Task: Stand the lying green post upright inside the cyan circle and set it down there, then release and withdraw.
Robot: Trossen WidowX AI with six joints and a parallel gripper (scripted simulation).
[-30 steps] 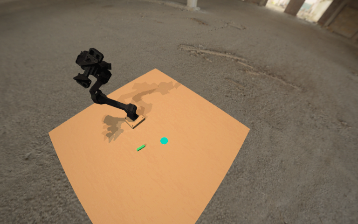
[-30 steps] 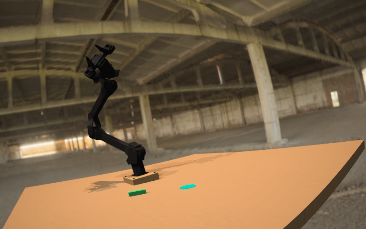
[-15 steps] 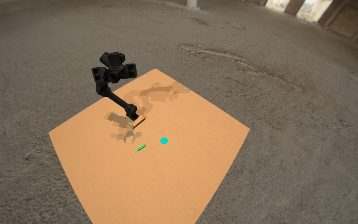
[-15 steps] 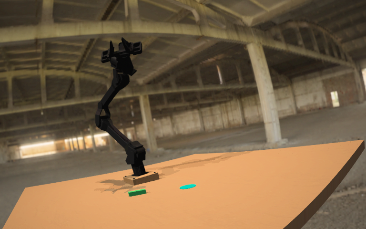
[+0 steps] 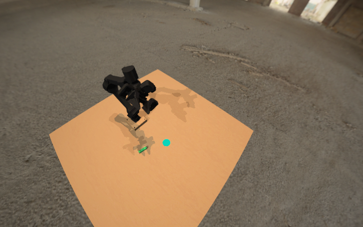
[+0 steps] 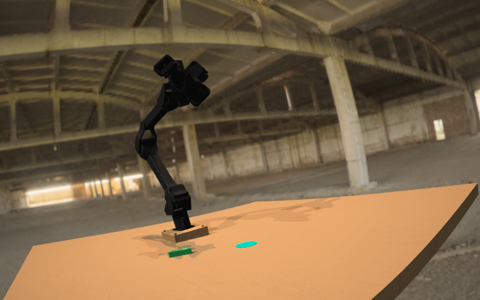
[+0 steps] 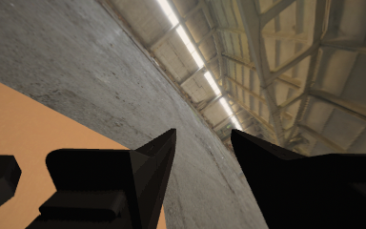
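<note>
My gripper tip is 90 mm past the green post, 50 mm to the left of it and 490 mm above it. The rest, counted from my gripper tip: cyan circle: 20 mm ahead, 100 mm to the left, 490 mm below.
</note>
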